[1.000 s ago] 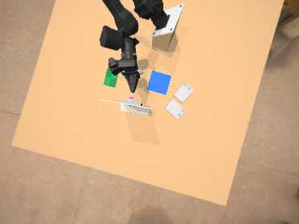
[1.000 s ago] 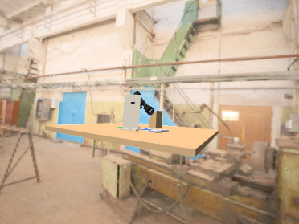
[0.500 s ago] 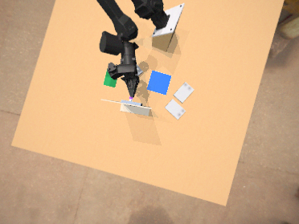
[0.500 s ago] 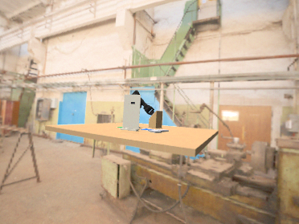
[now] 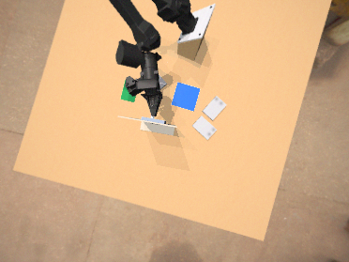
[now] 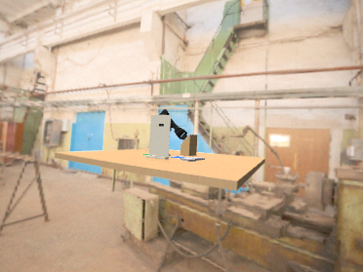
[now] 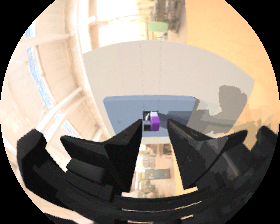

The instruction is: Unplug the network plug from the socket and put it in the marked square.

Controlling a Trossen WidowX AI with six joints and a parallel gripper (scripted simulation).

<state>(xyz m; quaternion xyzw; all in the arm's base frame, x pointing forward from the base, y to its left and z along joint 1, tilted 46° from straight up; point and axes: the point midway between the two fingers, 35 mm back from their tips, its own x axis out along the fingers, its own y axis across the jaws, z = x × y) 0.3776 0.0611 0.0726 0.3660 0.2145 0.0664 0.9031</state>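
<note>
Right now the network plug is 10 mm ahead of my gripper tip. From my gripper tip the other things lie so: upright panel (90 mm below, 30 mm ahead, 10 mm to the left); then blue marked square (240 mm below, 150 mm behind, 80 mm to the left).
</note>
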